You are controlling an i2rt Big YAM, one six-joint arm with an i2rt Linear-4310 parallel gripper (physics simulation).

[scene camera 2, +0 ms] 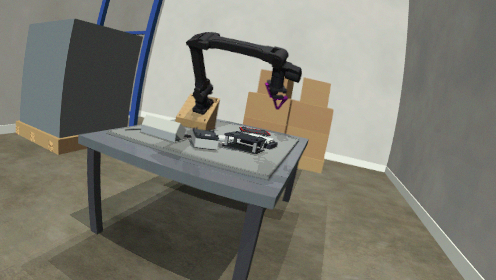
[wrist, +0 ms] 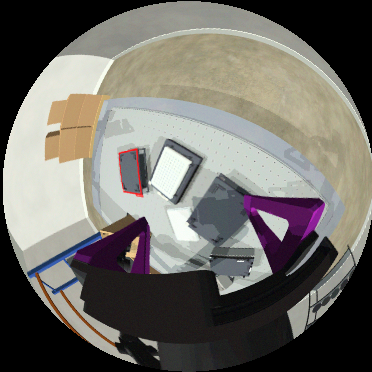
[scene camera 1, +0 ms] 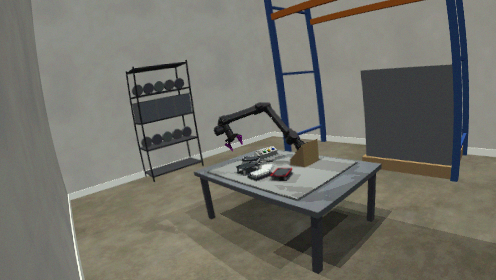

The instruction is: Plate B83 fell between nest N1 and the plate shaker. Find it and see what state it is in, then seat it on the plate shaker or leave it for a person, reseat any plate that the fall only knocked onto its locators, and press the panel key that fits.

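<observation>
My gripper [wrist: 195, 212] is open and it's holding nothing. I can also see a lidded station [wrist: 225, 261], and there's a red-rimmed plate [wrist: 129, 168] too.
</observation>
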